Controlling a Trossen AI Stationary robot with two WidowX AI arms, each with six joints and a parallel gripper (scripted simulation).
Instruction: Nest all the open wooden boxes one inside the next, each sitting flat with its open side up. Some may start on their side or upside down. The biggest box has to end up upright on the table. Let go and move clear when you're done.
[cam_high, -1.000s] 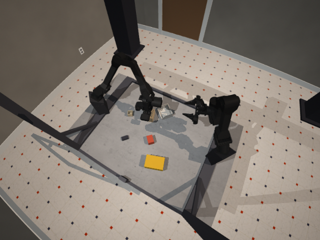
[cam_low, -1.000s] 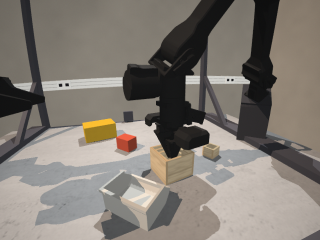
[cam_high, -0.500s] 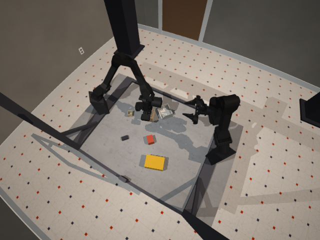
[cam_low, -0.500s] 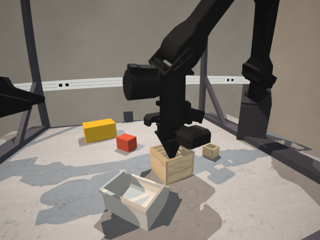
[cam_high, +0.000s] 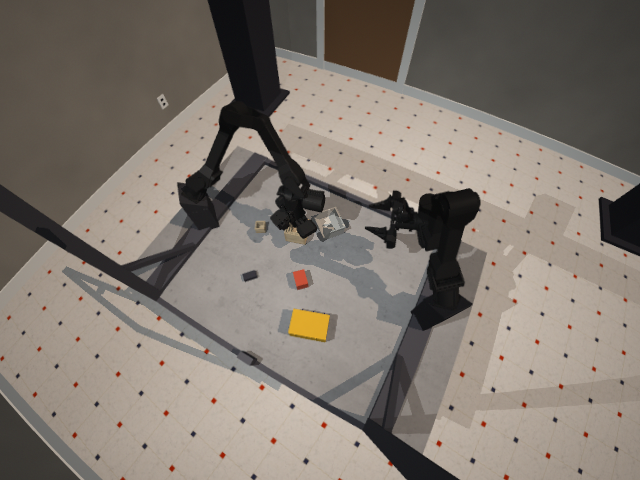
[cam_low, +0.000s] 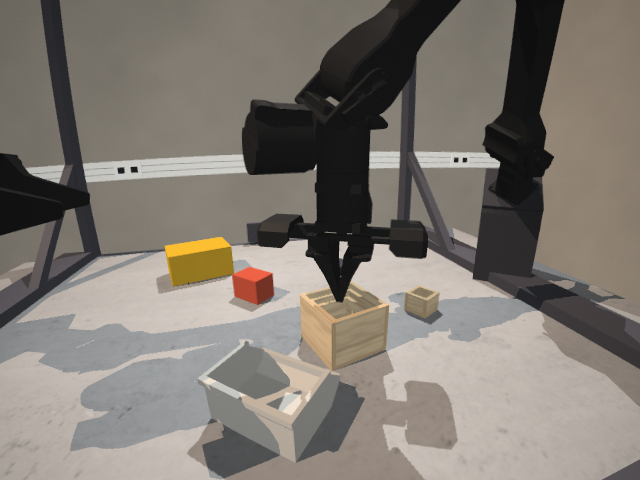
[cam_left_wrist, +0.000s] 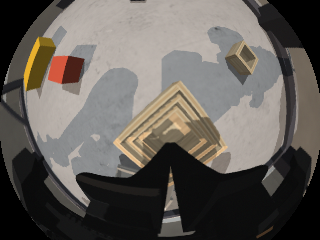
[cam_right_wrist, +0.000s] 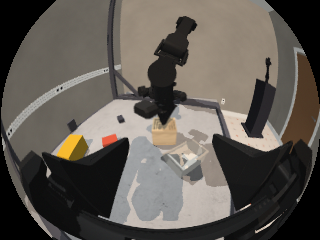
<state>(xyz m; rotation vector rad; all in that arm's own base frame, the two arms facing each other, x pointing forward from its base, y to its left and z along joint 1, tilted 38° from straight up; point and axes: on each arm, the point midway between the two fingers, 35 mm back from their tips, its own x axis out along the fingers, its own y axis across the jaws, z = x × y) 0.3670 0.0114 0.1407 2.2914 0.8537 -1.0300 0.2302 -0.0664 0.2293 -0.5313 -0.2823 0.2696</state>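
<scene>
Right now my left hand is 40 mm past the small wooden box, 150 mm to the right of it and 90 mm above it. Also, from my left hand: red cube (170 mm behind, 100 mm to the right, 80 mm below); then small dark block (230 mm behind, 80 mm to the left, 90 mm below); then white bin (80 mm ahead, 100 mm to the right, 70 mm below).
</scene>
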